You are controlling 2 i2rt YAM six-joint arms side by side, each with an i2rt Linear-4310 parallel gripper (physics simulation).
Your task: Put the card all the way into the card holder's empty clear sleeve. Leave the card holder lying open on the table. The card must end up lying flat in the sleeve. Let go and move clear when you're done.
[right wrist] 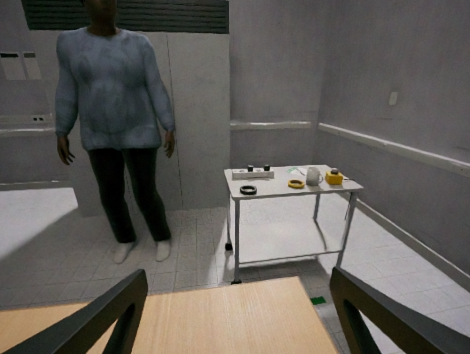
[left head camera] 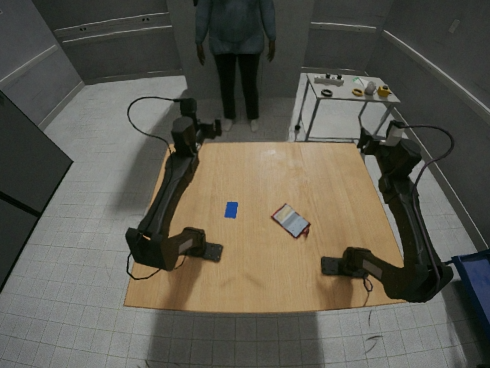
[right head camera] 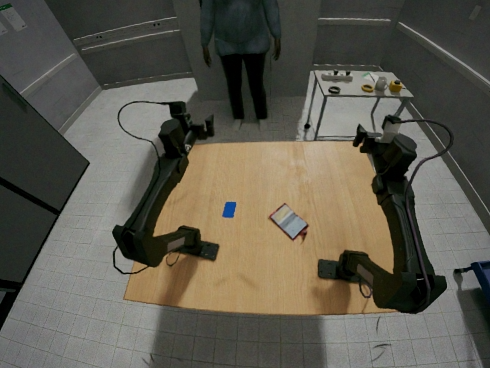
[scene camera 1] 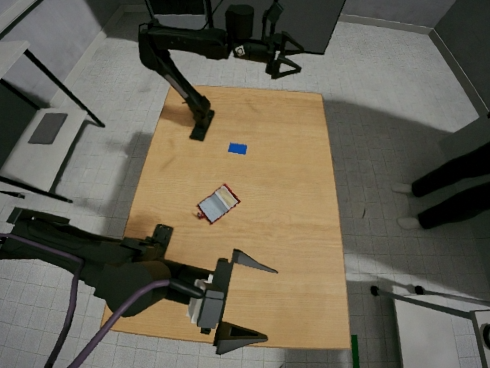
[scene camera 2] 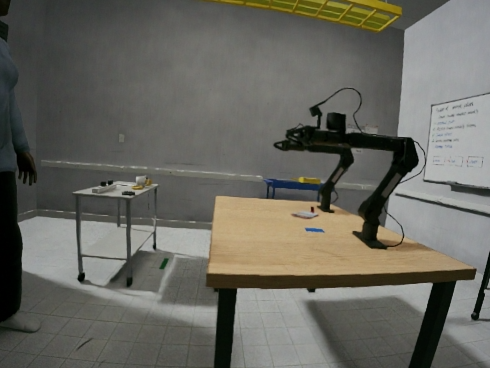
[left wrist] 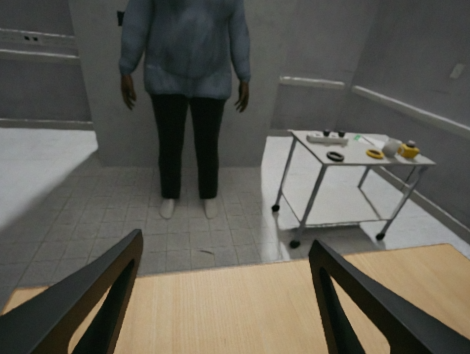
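A blue card lies flat on the table. An open card holder with a red edge lies on the table, right of the card in the head views; one half looks pale yellow, the other grey-white. A small dark red tab sits at its corner. My left gripper is open and empty, high above the table's far left area in the head views. My right gripper is open and empty, high at the far right. Both are well away from card and holder.
The wooden table carries both arm bases near its front edge in the head views. A person stands beyond the far edge. A white cart with small items stands behind at the right.
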